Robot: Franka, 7 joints.
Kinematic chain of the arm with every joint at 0, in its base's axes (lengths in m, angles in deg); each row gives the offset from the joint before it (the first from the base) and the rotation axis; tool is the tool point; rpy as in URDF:
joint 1: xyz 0 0 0.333 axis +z
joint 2: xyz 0 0 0 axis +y
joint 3: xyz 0 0 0.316 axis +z
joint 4: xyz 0.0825 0 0 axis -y
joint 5: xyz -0.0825 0 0.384 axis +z
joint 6: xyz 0 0 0 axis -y
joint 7: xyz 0.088 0 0 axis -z
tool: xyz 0 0 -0.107 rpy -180 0 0
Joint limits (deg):
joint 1: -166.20..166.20
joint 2: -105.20..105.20
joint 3: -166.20..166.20
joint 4: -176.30..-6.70
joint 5: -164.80..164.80
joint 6: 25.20..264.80
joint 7: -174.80..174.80
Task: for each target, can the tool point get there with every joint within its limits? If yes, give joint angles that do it. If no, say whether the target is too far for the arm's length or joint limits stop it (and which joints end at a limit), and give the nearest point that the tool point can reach.
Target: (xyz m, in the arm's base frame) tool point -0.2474 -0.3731 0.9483
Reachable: yes | joints -117.76 -6.30 -3.56 -60.26 -9.35 104.04 -45.22
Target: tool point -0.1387 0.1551 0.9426
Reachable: yes | joints -28.14 -60.03 -6.51 -67.02 60.12 45.57 -6.49
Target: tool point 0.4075 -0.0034 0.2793
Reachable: yes | joints -81.29 -48.46 99.65 -150.32 96.68 171.32 20.96
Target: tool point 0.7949 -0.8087 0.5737
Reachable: no: too far | nearest point 0.5883 -0.5985 0.5111 | short by 0.301 m
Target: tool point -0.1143 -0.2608 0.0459
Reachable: yes | joints 5.44 -43.33 -136.40 -153.74 -91.36 130.07 5.60
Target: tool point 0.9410 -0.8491 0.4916
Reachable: no: too far | nearest point 0.6320 -0.5703 0.4395 | short by 0.419 m
